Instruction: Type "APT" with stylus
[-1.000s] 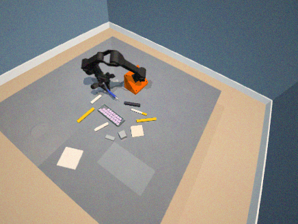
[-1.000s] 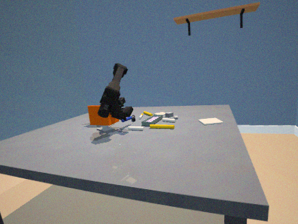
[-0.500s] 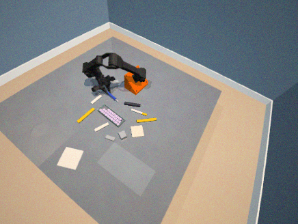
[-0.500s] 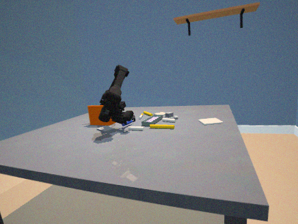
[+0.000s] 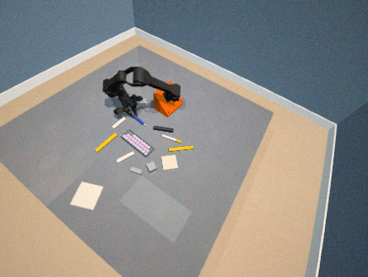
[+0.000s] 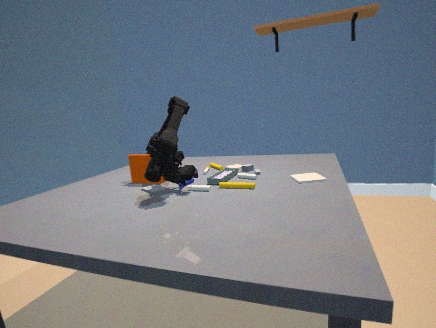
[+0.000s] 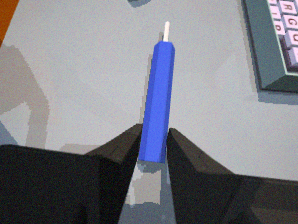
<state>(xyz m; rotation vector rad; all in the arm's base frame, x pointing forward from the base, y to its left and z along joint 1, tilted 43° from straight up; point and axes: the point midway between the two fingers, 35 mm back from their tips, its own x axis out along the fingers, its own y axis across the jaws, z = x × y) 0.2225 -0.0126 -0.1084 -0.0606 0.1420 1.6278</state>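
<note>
Now: the blue stylus 6 cm to the left of my gripper tip. Round my gripper tip: grey tile 9 cm behind, 7 cm to the right, 1 cm below; then stylus tip 9 cm to the left; then keyboard 15 cm to the left, 11 cm ahead.
</note>
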